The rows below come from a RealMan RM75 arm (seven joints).
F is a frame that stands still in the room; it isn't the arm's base.
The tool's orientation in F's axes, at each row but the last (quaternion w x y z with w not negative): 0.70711, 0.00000, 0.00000, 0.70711; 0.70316, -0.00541, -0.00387, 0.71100; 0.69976, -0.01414, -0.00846, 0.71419; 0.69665, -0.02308, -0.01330, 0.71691; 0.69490, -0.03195, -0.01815, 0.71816; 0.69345, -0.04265, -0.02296, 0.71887; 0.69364, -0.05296, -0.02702, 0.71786
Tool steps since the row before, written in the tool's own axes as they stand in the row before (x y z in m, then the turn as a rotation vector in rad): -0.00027, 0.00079, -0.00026, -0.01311, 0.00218, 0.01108; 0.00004, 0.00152, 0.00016, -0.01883, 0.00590, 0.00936; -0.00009, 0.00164, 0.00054, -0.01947, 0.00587, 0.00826; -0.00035, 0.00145, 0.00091, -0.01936, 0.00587, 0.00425; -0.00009, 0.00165, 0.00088, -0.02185, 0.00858, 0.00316; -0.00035, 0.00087, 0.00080, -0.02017, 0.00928, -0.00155; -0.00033, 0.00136, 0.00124, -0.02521, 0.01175, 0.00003
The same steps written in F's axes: -0.00079, -0.00027, -0.00026, -0.00218, -0.01311, 0.01108; -0.00152, 0.00002, 0.00014, -0.00581, -0.01887, 0.00932; -0.00165, -0.00012, 0.00049, -0.00574, -0.01952, 0.00823; -0.00148, -0.00038, 0.00084, -0.00553, -0.01946, 0.00423; -0.00170, -0.00013, 0.00076, -0.00808, -0.02206, 0.00300; -0.00093, -0.00036, 0.00073, -0.00839, -0.02053, -0.00180; -0.00148, -0.00034, 0.00109, -0.01086, -0.02560, -0.00032
